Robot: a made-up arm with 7 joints.
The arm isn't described. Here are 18 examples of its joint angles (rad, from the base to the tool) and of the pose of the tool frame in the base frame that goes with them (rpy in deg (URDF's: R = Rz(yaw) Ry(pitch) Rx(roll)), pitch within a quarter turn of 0, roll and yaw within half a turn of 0; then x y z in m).
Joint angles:
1: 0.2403 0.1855 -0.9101 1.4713 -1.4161 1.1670 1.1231
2: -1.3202 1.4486 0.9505 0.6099 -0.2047 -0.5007 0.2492
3: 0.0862 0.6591 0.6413 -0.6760 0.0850 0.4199 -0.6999
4: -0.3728 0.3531 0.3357 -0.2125 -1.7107 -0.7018 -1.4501
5: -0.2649 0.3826 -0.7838 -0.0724 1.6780 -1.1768 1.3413
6: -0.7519 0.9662 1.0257 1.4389 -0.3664 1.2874 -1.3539
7: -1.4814 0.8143 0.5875 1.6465 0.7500 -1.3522 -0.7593
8: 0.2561 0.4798 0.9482 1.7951 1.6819 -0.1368 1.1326
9: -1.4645 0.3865 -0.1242 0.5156 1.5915 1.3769 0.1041
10: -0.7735 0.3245 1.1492 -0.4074 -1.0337 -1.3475 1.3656
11: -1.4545 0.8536 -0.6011 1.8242 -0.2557 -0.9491 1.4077
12: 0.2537 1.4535 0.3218 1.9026 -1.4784 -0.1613 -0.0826
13: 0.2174 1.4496 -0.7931 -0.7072 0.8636 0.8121 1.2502
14: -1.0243 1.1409 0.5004 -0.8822 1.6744 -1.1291 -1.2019
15: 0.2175 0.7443 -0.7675 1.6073 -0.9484 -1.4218 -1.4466
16: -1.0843 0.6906 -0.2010 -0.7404 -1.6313 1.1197 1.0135
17: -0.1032 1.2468 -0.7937 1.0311 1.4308 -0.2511 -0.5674
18: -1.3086 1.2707 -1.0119 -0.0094 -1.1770 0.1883 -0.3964
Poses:
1: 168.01 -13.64 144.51 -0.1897 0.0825 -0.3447
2: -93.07 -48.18 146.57 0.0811 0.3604 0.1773
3: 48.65 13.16 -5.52 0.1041 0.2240 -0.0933
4: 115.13 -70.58 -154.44 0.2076 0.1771 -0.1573
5: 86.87 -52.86 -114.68 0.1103 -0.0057 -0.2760
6: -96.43 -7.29 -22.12 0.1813 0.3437 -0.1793
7: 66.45 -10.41 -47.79 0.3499 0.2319 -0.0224
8: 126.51 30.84 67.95 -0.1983 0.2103 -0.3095
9: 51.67 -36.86 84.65 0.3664 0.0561 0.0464
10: -156.22 36.51 93.28 0.1425 0.2294 -0.0776
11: -22.52 -49.43 107.81 0.3338 0.2656 -0.0465
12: 16.83 -6.51 108.47 -0.0862 0.4297 -0.0132
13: 112.90 -29.51 -31.67 0.0517 0.1866 -0.1579
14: -173.03 -35.76 22.49 0.1439 0.1401 0.0889
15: -30.74 49.28 -89.87 -0.1094 0.3064 -0.2610
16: 11.71 7.40 -28.23 0.2148 0.0390 0.0058
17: -118.61 26.94 106.70 0.0502 0.3843 -0.2039
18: 14.89 18.37 -51.59 0.3079 0.1470 -0.0098
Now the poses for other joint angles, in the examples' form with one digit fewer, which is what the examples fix.
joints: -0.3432 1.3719 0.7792 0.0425 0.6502 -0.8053 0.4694
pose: 148.1 -38.3 -61.7 0.161 0.288 0.086
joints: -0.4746 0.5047 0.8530 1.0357 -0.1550 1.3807 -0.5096
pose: -125.3 57.0 -69.0 0.144 0.259 -0.297
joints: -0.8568 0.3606 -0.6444 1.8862 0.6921 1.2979 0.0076
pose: 153.4 -9.3 99.9 0.203 0.192 -0.285
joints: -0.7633 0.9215 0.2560 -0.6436 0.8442 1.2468 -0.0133
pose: 33.0 -40.0 65.5 0.199 0.182 0.031
